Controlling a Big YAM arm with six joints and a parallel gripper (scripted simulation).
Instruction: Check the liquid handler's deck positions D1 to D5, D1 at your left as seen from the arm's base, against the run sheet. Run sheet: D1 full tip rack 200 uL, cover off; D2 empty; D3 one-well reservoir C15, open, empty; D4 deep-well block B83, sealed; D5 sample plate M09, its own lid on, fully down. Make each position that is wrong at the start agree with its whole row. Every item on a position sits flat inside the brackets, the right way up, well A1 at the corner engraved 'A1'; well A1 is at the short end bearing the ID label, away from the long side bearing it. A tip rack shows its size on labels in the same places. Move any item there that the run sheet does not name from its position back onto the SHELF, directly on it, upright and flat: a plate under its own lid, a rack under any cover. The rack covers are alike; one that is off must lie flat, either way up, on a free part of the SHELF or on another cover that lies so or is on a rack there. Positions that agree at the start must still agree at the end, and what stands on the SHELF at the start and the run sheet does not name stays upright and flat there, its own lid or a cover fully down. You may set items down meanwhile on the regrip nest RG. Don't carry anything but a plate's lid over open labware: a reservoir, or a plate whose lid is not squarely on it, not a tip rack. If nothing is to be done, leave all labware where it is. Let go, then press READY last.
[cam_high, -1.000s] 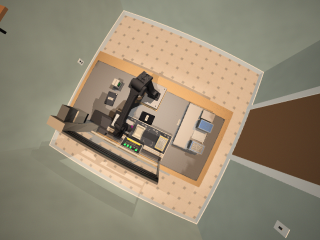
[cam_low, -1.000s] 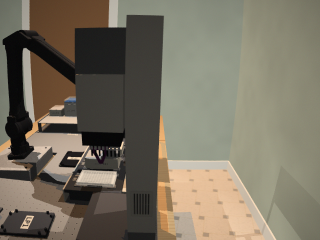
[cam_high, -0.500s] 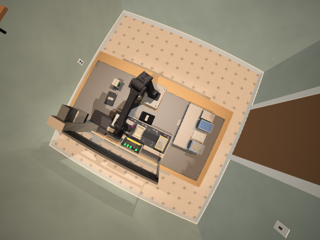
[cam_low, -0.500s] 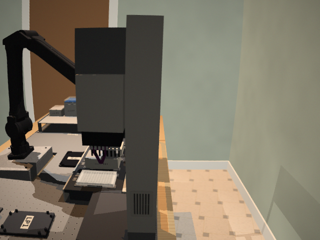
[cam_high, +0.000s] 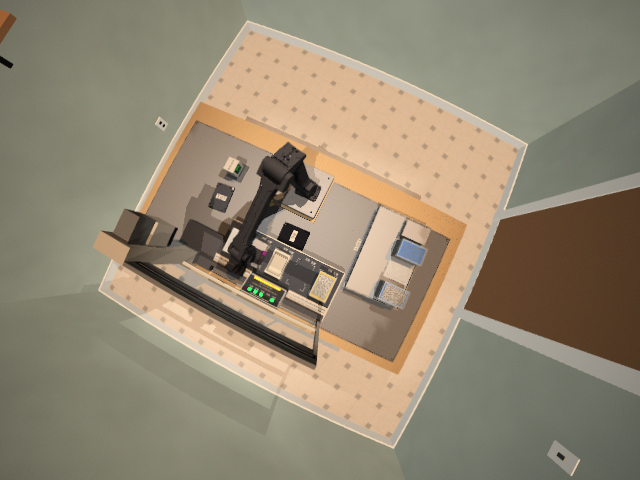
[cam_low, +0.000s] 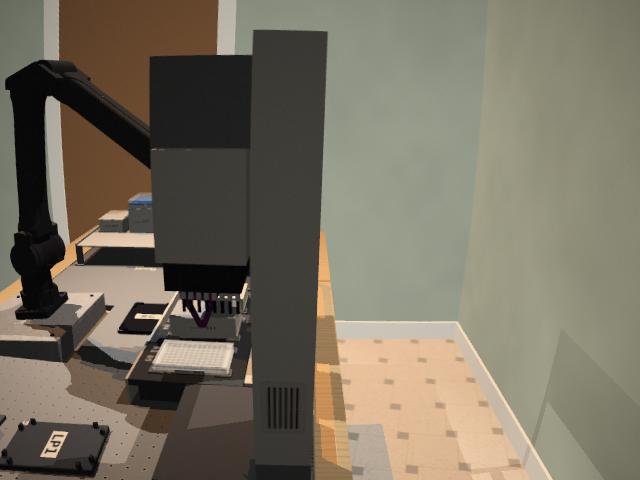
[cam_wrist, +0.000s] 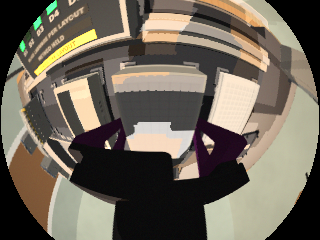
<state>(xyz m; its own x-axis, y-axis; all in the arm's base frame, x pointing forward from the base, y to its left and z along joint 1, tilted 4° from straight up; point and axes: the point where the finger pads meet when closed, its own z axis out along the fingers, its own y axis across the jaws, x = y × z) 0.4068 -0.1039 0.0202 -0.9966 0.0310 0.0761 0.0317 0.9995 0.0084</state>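
Now: hand 10 mm above the pale block. From my hand the other things lie so: yellow-framed tip rack (10 mm ahead, 370 mm to the left, 10 mm above); cream reservoir (120 mm to the left, 20 mm below); regrip nest (160 mm behind, 130 mm to the left, 80 mm below).
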